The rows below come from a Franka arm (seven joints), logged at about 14 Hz.
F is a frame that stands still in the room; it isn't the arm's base.
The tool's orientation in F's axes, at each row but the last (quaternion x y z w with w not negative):
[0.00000 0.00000 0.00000 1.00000]
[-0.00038 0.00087 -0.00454 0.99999]
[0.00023 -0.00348 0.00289 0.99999]
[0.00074 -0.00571 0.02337 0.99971]
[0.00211 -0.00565 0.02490 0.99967]
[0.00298 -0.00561 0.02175 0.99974]
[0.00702 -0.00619 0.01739 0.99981]
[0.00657 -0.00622 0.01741 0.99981]
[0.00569 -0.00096 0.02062 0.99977]
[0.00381 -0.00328 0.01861 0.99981]
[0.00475 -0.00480 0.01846 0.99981]
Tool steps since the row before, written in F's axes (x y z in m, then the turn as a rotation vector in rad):
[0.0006 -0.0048 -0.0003 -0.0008 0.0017 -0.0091]
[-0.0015 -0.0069 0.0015 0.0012 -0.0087 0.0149]
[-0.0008 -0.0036 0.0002 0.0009 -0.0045 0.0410]
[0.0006 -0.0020 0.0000 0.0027 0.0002 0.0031]
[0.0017 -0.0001 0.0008 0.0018 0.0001 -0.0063]
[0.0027 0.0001 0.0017 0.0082 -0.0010 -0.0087]
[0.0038 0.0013 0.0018 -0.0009 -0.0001 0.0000]
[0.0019 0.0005 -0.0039 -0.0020 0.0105 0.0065]
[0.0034 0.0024 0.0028 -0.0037 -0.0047 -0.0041]
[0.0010 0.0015 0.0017 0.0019 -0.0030 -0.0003]
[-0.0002 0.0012 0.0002 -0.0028 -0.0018 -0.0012]
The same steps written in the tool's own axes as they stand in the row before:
[0.0006 -0.0048 -0.0003 -0.0008 0.0017 -0.0091]
[-0.0014 -0.0069 0.0015 0.0013 -0.0087 0.0149]
[-0.0008 -0.0036 0.0002 0.0012 -0.0045 0.0410]
[0.0005 -0.0020 0.0000 0.0027 0.0001 0.0031]
[0.0017 -0.0002 0.0008 0.0017 0.0000 -0.0063]
[0.0027 0.0000 0.0017 0.0080 -0.0014 -0.0088]
[0.0039 0.0012 0.0017 -0.0009 -0.0001 0.0000]
[0.0019 0.0004 -0.0039 -0.0016 0.0106 0.0064]
[0.0035 0.0023 0.0028 -0.0039 -0.0046 -0.0040]
[0.0011 0.0015 0.0017 0.0018 -0.0031 -0.0003]
[-0.0002 0.0012 0.0002 -0.0029 -0.0017 -0.0012]

